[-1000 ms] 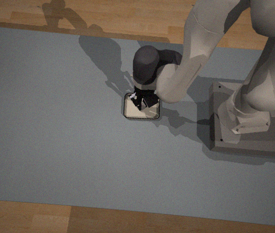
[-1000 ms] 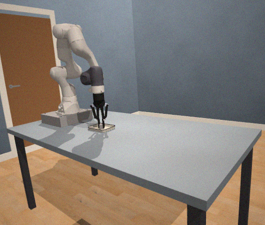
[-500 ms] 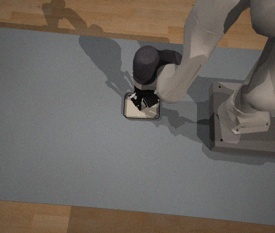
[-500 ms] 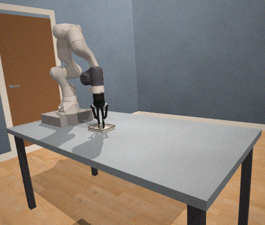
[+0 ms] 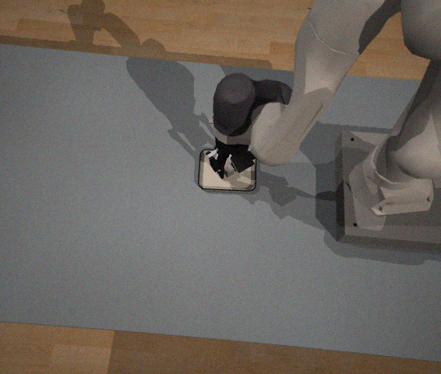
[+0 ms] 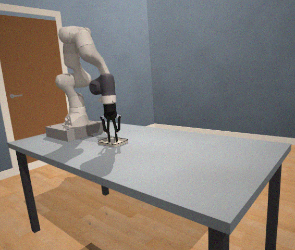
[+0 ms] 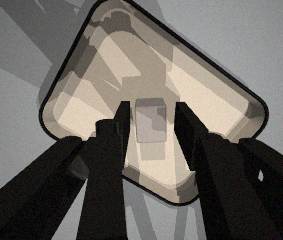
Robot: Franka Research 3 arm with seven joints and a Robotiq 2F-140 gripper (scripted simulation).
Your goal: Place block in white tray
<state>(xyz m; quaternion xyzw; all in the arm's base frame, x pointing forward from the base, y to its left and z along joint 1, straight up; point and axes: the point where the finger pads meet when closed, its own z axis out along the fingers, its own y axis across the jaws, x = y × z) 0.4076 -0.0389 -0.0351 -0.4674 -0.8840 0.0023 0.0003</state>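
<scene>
The block is 20 mm below my hand. Also, from my hand: white tray: 30 mm below.
</scene>
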